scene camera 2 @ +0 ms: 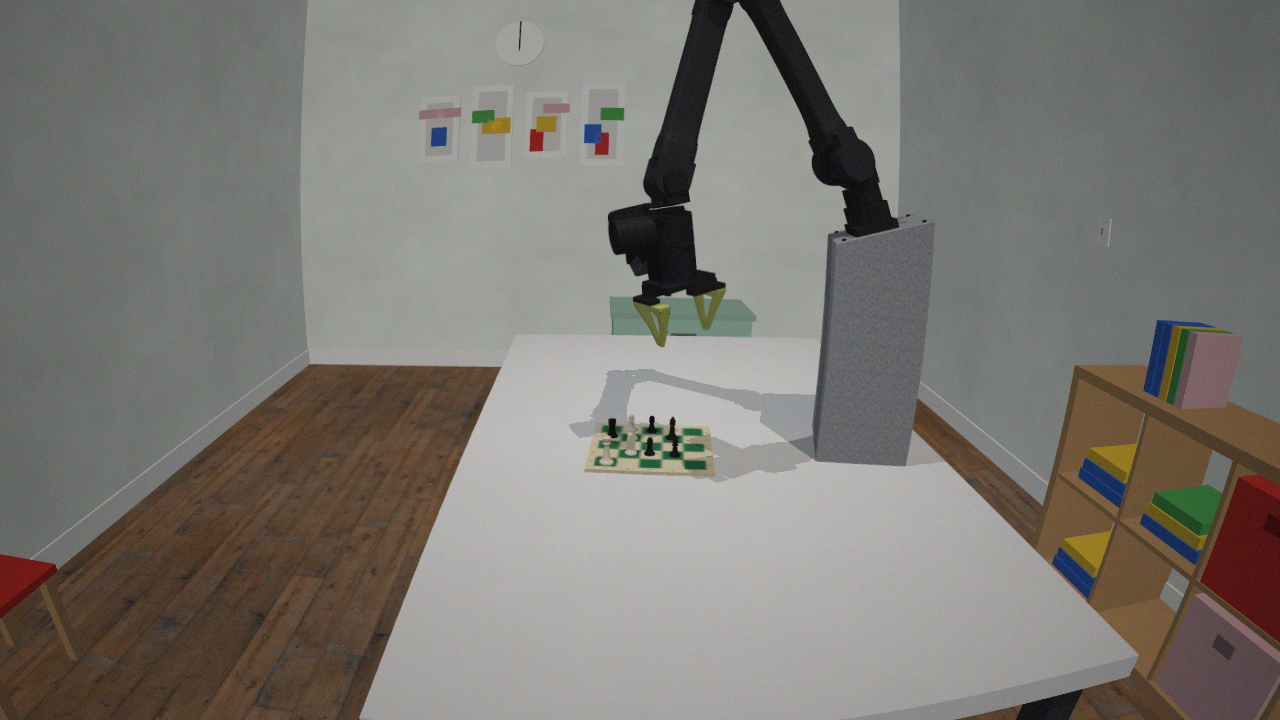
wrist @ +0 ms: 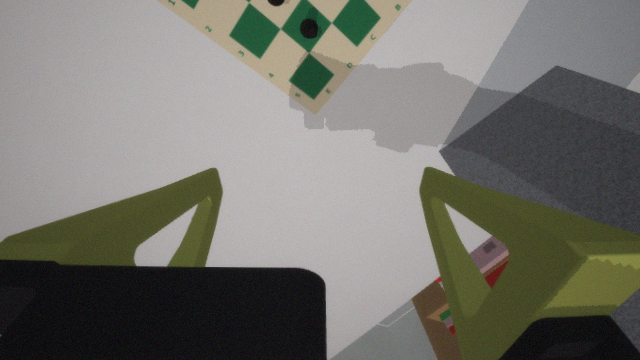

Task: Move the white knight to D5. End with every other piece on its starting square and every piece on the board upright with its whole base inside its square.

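Places are measured from the arm's base along level axes (x ahead, y left, z up), in millimetres.
Pixels of known places: gripper, between the fingertips: [scene camera 2: 684,337] [wrist: 320,179]; arm's base, origin of its link: [scene camera 2: 871,229].
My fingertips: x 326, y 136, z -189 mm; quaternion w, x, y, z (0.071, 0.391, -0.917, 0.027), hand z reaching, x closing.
Note:
Ahead of a thing's pixels: the offset from my fingertips to its top centre. "pt": to the spot under its first point. Level surfaces: height alone.
The green and cream board {54 mm ahead, 73 mm right, 222 mm down} [scene camera 2: 694,464] [wrist: 285,55] lies on the table. Three white pieces stand at its left: one near the front corner {pt 120 mm ahead, 19 mm left, 201 mm down} [scene camera 2: 606,452], one in the middle [scene camera 2: 631,443] and one behind [scene camera 2: 631,422]; which is the knight is too small to tell. Several black pieces stand upright among and beside them. One black piece {9 mm ahead, 39 mm right, 191 mm down} [scene camera 2: 674,447] [wrist: 309,28] stands on D4. The cream square D5 {pt 24 mm back, 44 mm right, 223 mm down} [wrist: 333,48] is empty and partly shaded. My gripper [scene camera 2: 683,336] [wrist: 320,179] is open and empty, high above the table, beyond the board in the scene view.
The grey pedestal [scene camera 2: 868,358] [wrist: 545,115] carries the arm and stands on the white table {228 mm down} [scene camera 2: 716,573] [wrist: 125,100] to the right of the board. A wooden shelf unit [scene camera 2: 1096,377] stands past the table's right side, and a green cabinet [scene camera 2: 684,308] stands behind the table.

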